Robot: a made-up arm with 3 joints.
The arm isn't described. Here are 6 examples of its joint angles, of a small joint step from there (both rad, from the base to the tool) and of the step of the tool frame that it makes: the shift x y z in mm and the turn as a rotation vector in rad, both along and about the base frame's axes.
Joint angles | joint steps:
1: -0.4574 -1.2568 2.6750 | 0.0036 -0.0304 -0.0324
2: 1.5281 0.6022 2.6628 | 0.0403 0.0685 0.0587
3: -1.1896 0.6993 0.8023 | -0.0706 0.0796 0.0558
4: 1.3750 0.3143 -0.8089 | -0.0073 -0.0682 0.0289
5: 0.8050 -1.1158 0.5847 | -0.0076 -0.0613 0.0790
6: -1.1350 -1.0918 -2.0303 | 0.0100 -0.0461 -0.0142
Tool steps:
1: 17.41 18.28 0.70 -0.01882 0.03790 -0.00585
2: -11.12 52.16 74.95 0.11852 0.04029 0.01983
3: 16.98 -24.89 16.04 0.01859 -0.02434 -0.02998
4: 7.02 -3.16 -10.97 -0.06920 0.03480 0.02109
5: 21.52 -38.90 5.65 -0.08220 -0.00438 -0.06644
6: 4.95 27.52 0.55 -0.03185 0.01487 -0.01880
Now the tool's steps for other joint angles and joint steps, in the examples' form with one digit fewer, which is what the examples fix.
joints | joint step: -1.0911 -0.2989 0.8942 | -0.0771 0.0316 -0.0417
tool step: -5.7 -3.5 0.3 -0.0466 0.0382 0.0187
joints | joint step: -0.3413 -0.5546 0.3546 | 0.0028 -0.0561 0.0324
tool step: 8.4 -14.0 12.9 -0.0538 -0.0109 -0.0295
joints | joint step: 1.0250 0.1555 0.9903 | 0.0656 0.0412 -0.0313
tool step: -1.9 23.3 39.6 0.1018 -0.0370 -0.0005
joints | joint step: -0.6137 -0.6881 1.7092 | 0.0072 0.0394 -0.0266
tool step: 4.7 -10.7 -27.1 0.0478 0.0172 0.0177
